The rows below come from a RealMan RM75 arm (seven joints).
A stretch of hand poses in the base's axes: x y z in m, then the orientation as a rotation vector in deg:
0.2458 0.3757 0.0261 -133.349 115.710 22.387
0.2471 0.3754 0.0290 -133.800 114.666 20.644
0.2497 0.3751 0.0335 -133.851 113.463 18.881
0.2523 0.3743 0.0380 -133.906 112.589 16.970
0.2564 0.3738 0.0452 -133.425 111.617 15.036
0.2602 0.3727 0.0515 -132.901 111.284 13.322
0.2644 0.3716 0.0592 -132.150 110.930 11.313
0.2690 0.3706 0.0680 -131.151 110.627 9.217
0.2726 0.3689 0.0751 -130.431 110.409 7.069
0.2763 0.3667 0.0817 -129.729 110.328 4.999
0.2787 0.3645 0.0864 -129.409 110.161 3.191
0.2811 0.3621 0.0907 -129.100 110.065 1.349
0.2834 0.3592 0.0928 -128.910 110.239 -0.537
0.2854 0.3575 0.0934 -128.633 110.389 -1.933
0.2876 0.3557 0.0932 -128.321 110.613 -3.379
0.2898 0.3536 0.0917 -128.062 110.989 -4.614
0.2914 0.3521 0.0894 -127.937 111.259 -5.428
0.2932 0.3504 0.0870 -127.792 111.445 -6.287
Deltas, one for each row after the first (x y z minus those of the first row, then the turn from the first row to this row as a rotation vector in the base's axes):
0.0013 -0.0003 0.0029 -0.246 -1.245 0.606
0.0039 -0.0006 0.0074 -0.204 -2.725 1.080
0.0065 -0.0014 0.0119 -0.419 -4.138 1.424
0.0106 -0.0019 0.0191 -0.307 -5.827 1.540
0.0144 -0.0030 0.0254 -0.461 -7.133 1.374
0.0186 -0.0041 0.0331 -0.606 -8.702 1.096
0.0232 -0.0051 0.0419 -0.700 -10.398 0.665
0.0268 -0.0068 0.0490 -1.043 -11.956 0.343
0.0305 -0.0090 0.0556 -1.465 -13.395 -0.025
0.0329 -0.0112 0.0603 -1.961 -14.559 -0.150
0.0353 -0.0136 0.0646 -2.532 -15.695 -0.297
0.0376 -0.0165 0.0667 -3.349 -16.663 -0.496
0.0396 -0.0182 0.0673 -3.902 -17.423 -0.723
0.0418 -0.0200 0.0671 -4.508 -18.181 -1.000
0.0440 -0.0221 0.0656 -5.136 -18.731 -1.309
0.0456 -0.0236 0.0633 -5.589 -19.058 -1.498
0.0474 -0.0253 0.0609 -6.011 -19.453 -1.661

